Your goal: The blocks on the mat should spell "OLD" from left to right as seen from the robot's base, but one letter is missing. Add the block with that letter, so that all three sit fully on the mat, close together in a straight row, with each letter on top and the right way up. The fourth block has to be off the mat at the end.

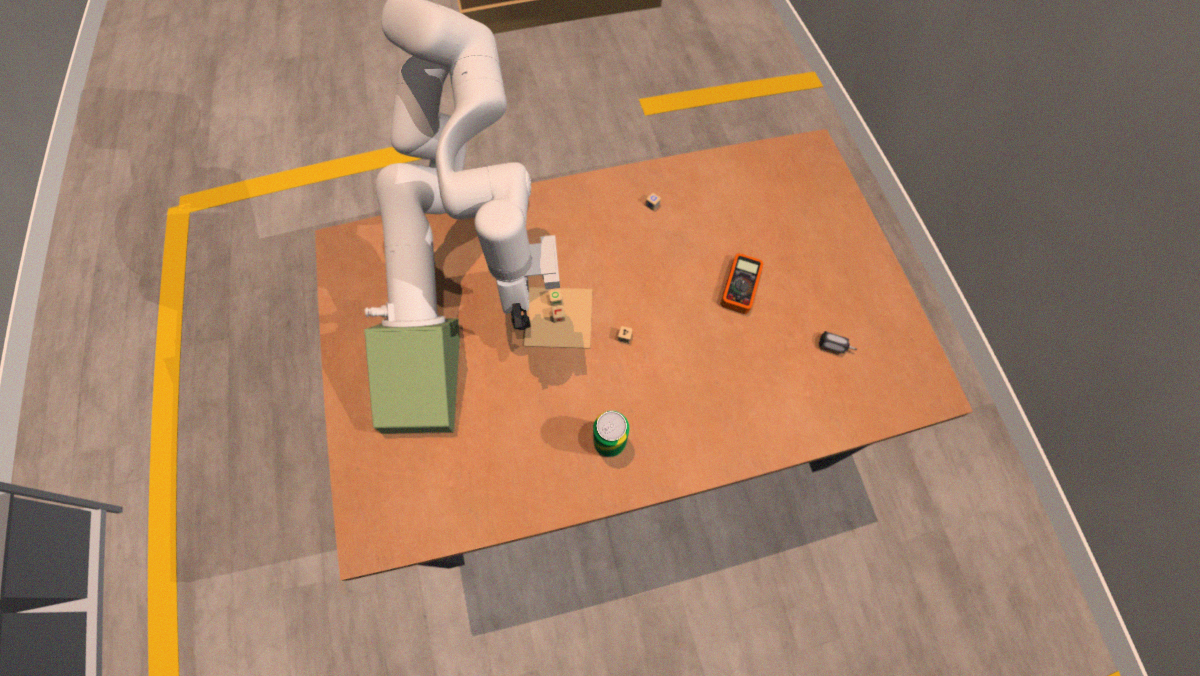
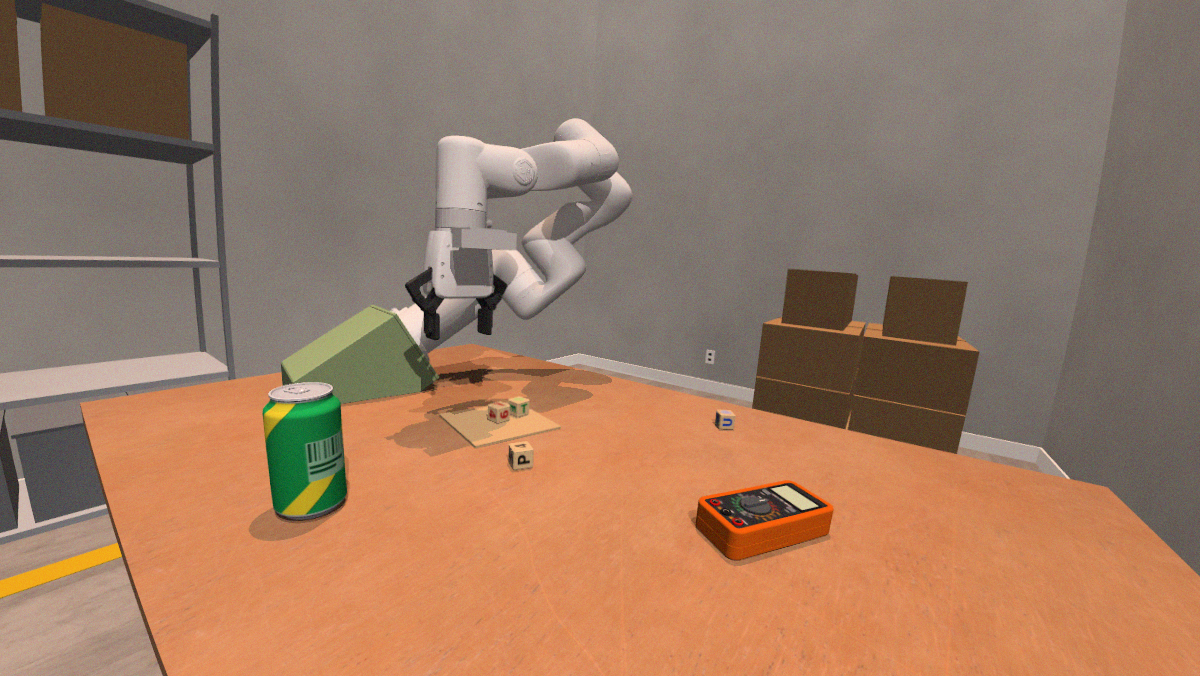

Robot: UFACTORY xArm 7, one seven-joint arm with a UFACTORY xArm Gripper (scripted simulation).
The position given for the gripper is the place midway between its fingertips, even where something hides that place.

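Can at [image 1: 611, 428], [image 2: 302, 422]. Tan mat at [image 1: 575, 332], [image 2: 473, 425]. The gripper at [image 1: 520, 305], [image 2: 459, 336].
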